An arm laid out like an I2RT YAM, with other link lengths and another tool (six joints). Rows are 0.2 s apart.
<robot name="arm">
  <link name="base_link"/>
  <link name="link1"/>
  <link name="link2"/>
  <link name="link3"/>
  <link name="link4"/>
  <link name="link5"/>
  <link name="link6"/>
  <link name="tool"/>
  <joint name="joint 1" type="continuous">
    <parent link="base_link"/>
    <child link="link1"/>
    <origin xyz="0 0 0.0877"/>
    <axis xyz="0 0 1"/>
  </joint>
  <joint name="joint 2" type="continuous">
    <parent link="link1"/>
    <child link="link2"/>
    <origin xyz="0.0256 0.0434 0.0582" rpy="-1.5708 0 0"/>
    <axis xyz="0 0 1"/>
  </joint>
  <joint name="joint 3" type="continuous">
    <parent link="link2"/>
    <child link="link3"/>
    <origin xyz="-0.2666 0 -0.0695" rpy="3.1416 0 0"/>
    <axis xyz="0 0 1"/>
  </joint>
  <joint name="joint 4" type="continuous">
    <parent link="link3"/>
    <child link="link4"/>
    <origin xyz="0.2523 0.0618 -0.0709"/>
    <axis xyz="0 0 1"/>
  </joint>
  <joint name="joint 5" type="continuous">
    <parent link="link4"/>
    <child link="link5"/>
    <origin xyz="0.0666 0.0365 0.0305" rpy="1.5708 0 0"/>
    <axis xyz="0 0 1"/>
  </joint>
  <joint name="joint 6" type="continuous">
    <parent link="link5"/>
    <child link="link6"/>
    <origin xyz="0.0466 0 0.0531" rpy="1.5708 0 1.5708"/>
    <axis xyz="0 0 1"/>
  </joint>
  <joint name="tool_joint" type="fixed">
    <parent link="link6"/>
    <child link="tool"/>
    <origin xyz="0.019 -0.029 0.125" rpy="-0.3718 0 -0.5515"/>
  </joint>
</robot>
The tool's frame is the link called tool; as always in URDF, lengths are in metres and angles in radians. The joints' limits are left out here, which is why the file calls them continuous.
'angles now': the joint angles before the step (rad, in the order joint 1, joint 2, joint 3, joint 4, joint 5, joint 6). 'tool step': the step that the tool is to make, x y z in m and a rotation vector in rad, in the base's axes. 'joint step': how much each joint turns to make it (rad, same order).
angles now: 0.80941, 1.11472, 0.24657, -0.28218, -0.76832, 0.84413
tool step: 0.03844, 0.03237, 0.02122, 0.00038, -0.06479, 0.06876
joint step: -0.02058, 0.20188, 0.22327, -0.07206, 0.00825, -0.13887
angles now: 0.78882, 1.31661, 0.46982, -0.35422, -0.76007, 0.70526
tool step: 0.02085, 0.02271, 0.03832, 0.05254, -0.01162, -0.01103
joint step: -0.00897, 0.00352, 0.14564, -0.08395, -0.02591, 0.01838
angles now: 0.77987, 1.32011, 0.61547, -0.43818, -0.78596, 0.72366
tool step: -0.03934, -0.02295, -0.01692, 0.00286, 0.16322, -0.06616
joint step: 0.00545, -0.12166, -0.17303, 0.06100, -0.07648, 0.16800
